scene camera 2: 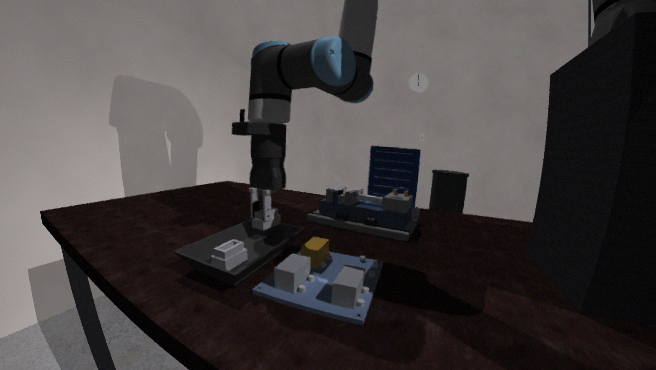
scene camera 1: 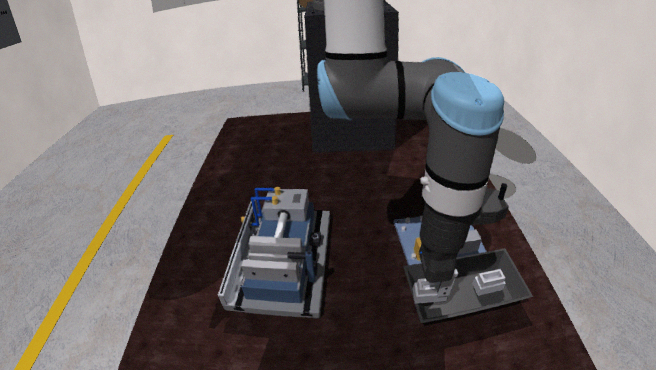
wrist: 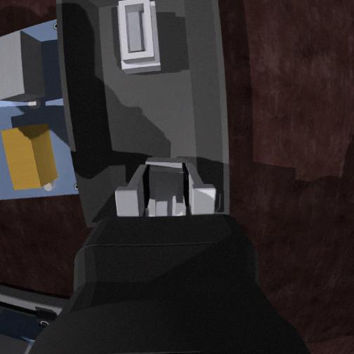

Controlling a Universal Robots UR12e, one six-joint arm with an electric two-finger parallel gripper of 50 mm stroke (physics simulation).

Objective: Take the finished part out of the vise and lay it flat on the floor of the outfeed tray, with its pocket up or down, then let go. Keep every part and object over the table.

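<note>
My gripper points down over the outfeed tray's end nearest the vise, shut on the finished part. The part is light grey, looks level and sits low inside the outline of the dark outfeed tray. The fingers cover part of it; its pocket and whether its underside touches the tray floor cannot be made out. The vise stands on its base plate, well apart from the gripper.
A white part with its pocket up sits at the tray's other end. Beside the tray lies a blue plate with a yellow block and grey blocks.
</note>
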